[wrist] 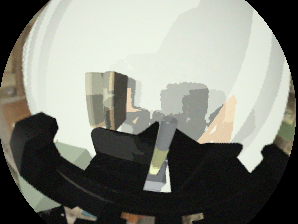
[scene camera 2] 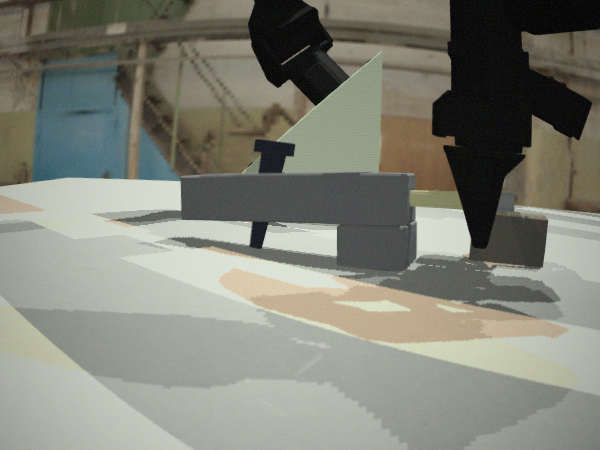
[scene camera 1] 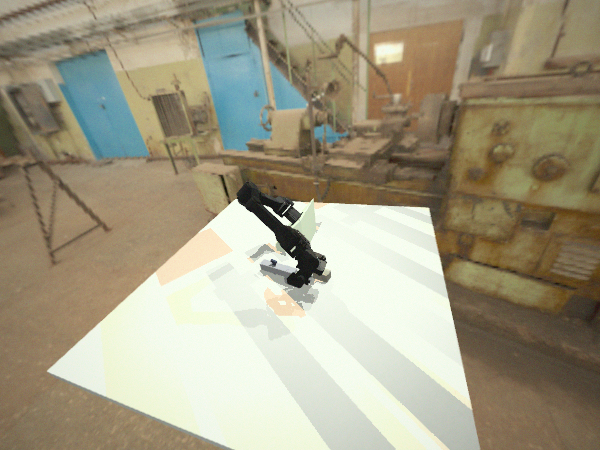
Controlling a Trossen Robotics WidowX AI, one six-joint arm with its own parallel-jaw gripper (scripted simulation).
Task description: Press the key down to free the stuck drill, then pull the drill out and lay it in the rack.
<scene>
My gripper (scene camera 2: 479, 246) carries a drill (scene camera 2: 430, 199). Also in view: a grey-brown block (scene camera 2: 517, 238) and a grey housing bar (scene camera 2: 377, 230).
The drill also shows in the wrist view (wrist: 168, 125). My gripper is seen too in the wrist view (wrist: 161, 125). The grey-brown block is seen too in the wrist view (wrist: 105, 92).
</scene>
